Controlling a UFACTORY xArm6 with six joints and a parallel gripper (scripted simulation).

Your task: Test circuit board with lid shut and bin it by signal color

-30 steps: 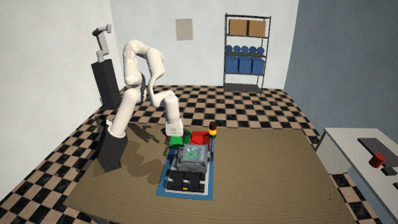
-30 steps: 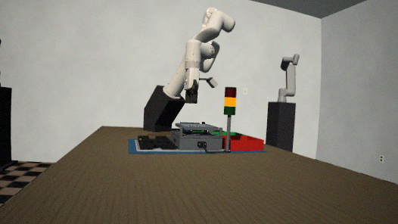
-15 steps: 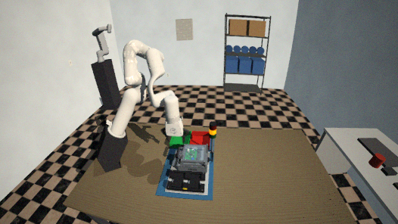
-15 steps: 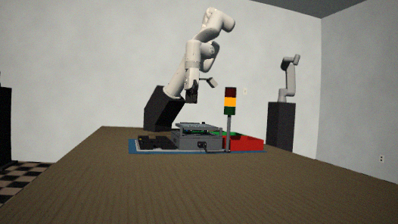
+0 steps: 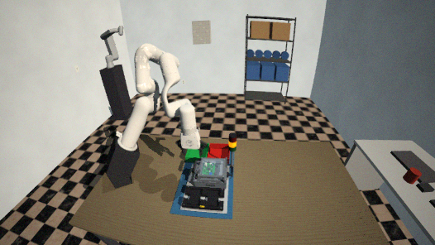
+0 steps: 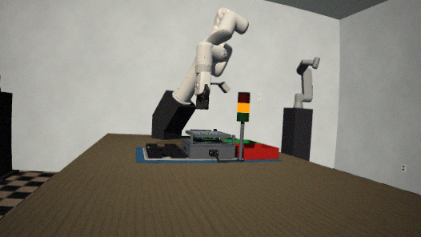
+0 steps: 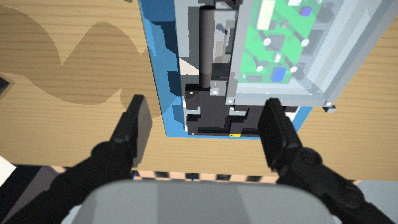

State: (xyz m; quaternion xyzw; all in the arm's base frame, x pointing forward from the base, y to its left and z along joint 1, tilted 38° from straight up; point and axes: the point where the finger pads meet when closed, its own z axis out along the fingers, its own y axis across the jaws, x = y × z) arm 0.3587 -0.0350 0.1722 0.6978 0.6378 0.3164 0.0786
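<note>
My gripper is now 11 cm above the black latch hook, 6 cm to the right of it and 2 cm short of it. From my hand the other things lie so: tester plate 13 cm below, 9 cm ahead, 1 cm to the left; then green circuit board 13 cm below, 8 cm ahead; then tester lid 11 cm below, 9 cm ahead.
</note>
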